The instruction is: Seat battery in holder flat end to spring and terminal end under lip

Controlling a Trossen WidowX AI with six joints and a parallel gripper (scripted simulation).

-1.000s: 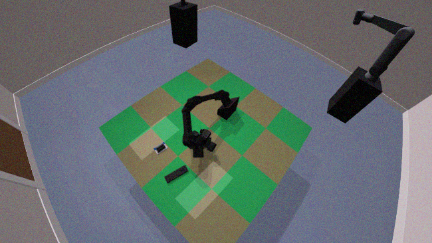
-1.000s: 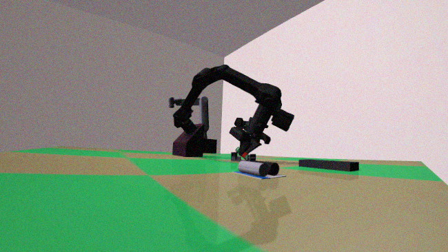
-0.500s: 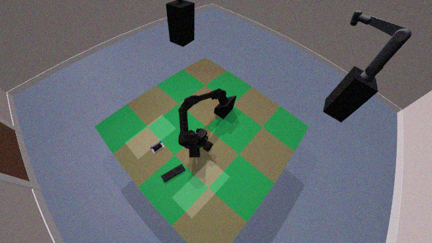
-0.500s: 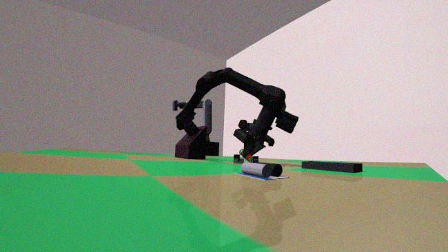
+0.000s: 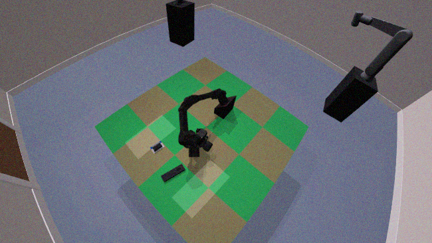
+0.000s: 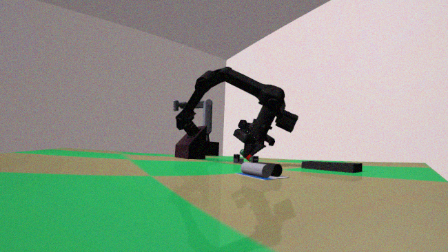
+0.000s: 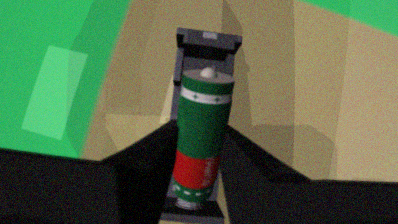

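Now: the battery 10 mm above my gripper tip.
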